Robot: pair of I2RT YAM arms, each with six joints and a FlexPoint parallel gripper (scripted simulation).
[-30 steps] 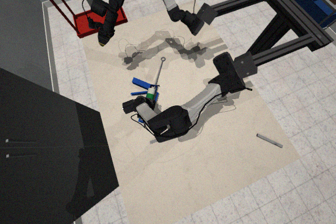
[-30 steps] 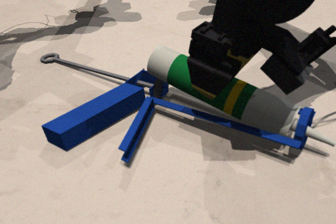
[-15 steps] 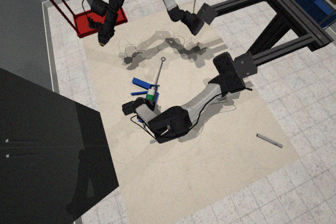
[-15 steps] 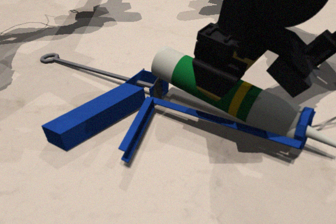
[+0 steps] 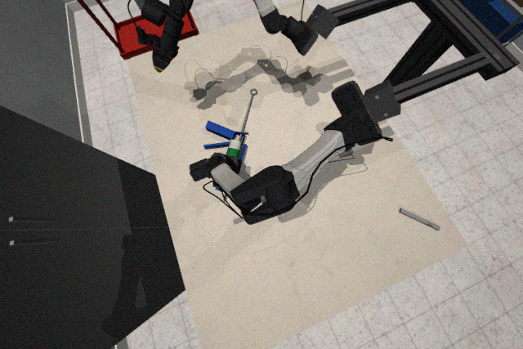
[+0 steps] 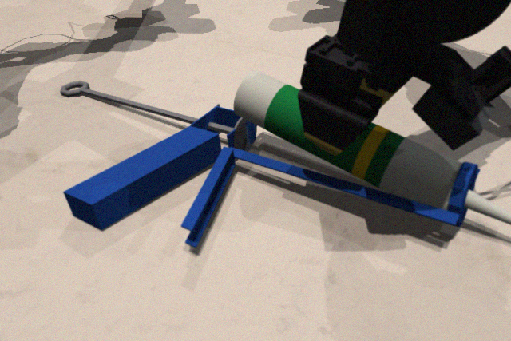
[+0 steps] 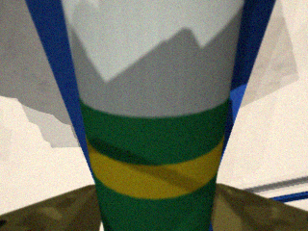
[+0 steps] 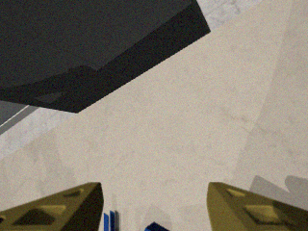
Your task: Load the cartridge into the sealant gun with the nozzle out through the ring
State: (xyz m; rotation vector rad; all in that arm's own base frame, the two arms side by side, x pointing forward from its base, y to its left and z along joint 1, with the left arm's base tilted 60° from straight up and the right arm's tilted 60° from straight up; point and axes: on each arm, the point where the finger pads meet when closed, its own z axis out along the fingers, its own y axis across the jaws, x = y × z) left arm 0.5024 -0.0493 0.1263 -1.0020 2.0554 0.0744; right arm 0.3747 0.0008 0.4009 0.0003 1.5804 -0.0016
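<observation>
The cartridge lies 2 cm to the left of my left hand, 1 cm below it and 1 cm ahead of it. The rest, counted from my left hand: plunger rod: 21 cm to the right, 17 cm behind, 5 cm below; thumb plate: 13 cm to the right, 11 cm behind, 4 cm below.
</observation>
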